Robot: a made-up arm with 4 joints. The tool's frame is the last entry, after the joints.
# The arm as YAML. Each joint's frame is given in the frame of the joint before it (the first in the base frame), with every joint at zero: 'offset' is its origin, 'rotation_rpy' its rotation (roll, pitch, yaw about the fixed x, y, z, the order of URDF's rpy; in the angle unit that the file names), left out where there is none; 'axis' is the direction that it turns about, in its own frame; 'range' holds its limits. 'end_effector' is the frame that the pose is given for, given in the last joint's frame.
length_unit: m
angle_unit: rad
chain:
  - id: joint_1
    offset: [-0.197, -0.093, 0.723]
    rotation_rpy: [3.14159, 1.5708, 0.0]
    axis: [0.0, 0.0, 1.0]
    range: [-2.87, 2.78]
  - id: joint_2
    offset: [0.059, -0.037, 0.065]
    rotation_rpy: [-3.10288, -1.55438, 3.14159]
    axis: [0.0, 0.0, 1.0]
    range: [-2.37, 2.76]
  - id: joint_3
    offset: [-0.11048, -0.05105, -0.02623]
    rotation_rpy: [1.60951, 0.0, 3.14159]
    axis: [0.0, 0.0, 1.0]
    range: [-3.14, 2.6]
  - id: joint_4
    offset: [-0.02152, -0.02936, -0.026]
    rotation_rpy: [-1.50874, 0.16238, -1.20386]
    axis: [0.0, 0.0, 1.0]
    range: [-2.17, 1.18]
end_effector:
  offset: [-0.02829, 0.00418, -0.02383]
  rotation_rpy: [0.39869, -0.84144, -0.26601]
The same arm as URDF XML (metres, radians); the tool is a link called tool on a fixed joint. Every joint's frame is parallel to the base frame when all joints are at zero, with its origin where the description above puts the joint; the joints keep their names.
<robot name="arm">
  <joint name="tool_joint" type="fixed">
    <parent link="link4"/>
    <child link="tool"/>
    <origin xyz="-0.032 0.001 0.019" rpy="0.3156 0.3873 -0.1237"/>
  </joint>
  <joint name="joint_4" type="revolute">
    <parent link="link3"/>
    <child link="link4"/>
    <origin xyz="-0.022 0.026 -0.029"/>
    <axis xyz="0.940829 -0.061202 0.33331"/>
    <limit lower="-2.17" upper="1.18"/>
  </joint>
  <joint name="joint_3" type="revolute">
    <parent link="link2"/>
    <child link="link3"/>
    <origin xyz="0.11 0.05 -0.03"/>
    <axis xyz="0 -1 0"/>
    <limit lower="-3.14" upper="2.6"/>
  </joint>
  <joint name="joint_2" type="revolute">
    <parent link="link1"/>
    <child link="link2"/>
    <origin xyz="-0.065 0.037 -0.059"/>
    <axis xyz="0.0164 0.038701 0.999116"/>
    <limit lower="-2.37" upper="2.76"/>
  </joint>
  <joint name="joint_1" type="revolute">
    <parent link="base"/>
    <child link="link1"/>
    <origin xyz="-0.197 -0.093 0.723"/>
    <axis xyz="-1 0 0"/>
    <limit lower="-2.87" upper="2.78"/>
  </joint>
  <link name="base"/>
  <link name="link1"/>
  <link name="link2"/>
  <link name="link3"/>
  <link name="link4"/>
  <link name="tool"/>
</robot>

